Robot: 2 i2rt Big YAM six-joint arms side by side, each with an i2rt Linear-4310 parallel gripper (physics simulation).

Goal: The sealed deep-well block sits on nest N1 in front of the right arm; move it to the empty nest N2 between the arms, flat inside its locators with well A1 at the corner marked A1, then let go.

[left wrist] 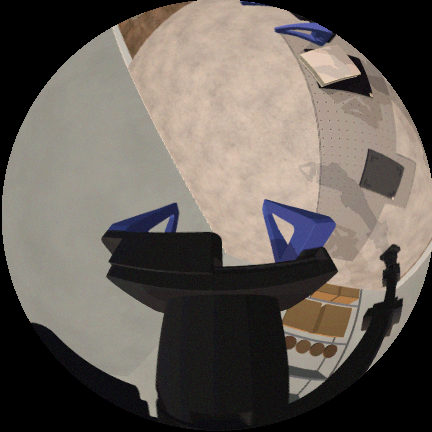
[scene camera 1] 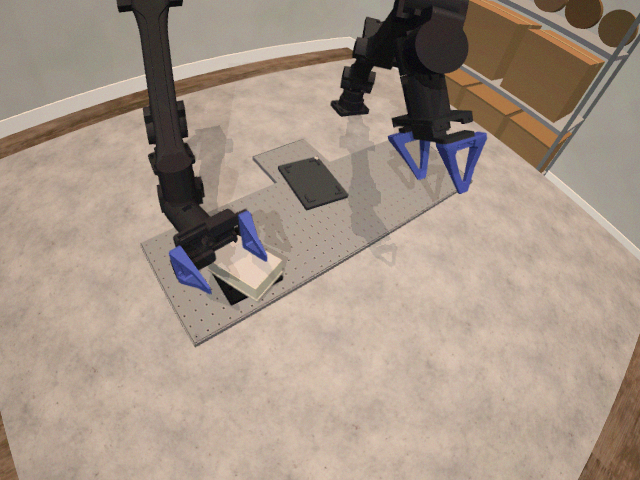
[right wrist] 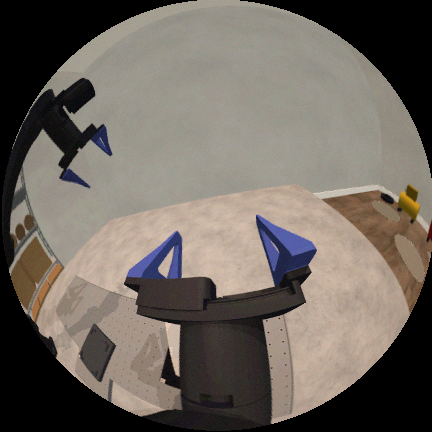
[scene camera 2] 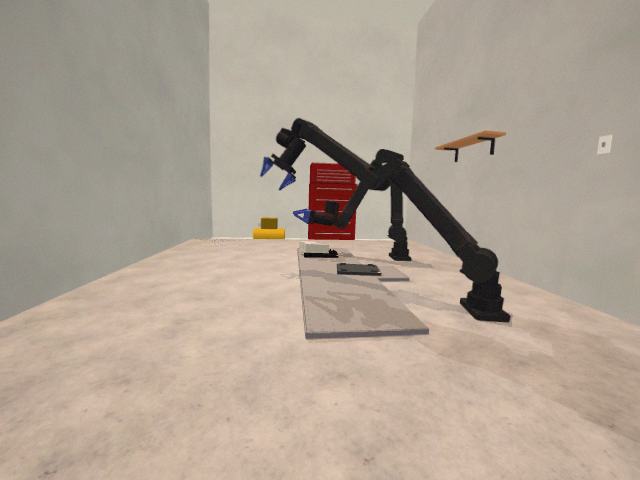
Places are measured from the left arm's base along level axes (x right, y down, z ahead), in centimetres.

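Pixels of known places: left gripper, fingertip midpoint: (left wrist: 219, 205) (scene camera 1: 440, 185) (right wrist: 99, 169) (scene camera 2: 270, 183); right gripper, fingertip midpoint: (scene camera 1: 239, 274) (right wrist: 215, 226) (scene camera 2: 293, 213); left arm's base, link origin: (left wrist: 389, 251) (scene camera 1: 349, 108) (scene camera 2: 482, 311); right arm's base, link origin: (scene camera 2: 399, 258).
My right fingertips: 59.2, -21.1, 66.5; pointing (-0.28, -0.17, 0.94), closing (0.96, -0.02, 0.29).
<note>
Ahead of a thing's pixels: the offset from my right fingertips to its middle, as dx, dy, dz. Level surfaces: height alone.
The pale sealed block {-4.1, +16.0, -11.5} (scene camera 1: 249, 274) (scene camera 2: 314, 248) (left wrist: 330, 65) lies on the black nest N1 {-3.8, +18.8, -14.8} (scene camera 1: 232, 295) (scene camera 2: 320, 254) (left wrist: 363, 82). It looks turned askew to the nest and overhangs its edge. My right gripper (scene camera 1: 238, 275) (scene camera 2: 294, 213) (right wrist: 215, 226) is open and empty, well above the block in scene camera 2, its fingers pointing roughly level. The dark nest N2 {-29.0, +19.0, -32.6} (scene camera 1: 312, 183) (scene camera 2: 358, 268) (left wrist: 382, 172) (right wrist: 96, 351) is empty, with a small pale mark at one corner. My left gripper (scene camera 1: 442, 184) (scene camera 2: 270, 182) (left wrist: 219, 205) (right wrist: 99, 169) is open and empty, high up. The right arm hides part of the block.
Both nests stand on a grey perforated board {dy +19.8} (scene camera 1: 330, 242) (scene camera 2: 356, 315), which has a side extension beside N2. The left arm reaches over the board's far right end in scene camera 1. A shelf unit with boxes (scene camera 1: 553, 77) stands behind at the right.
</note>
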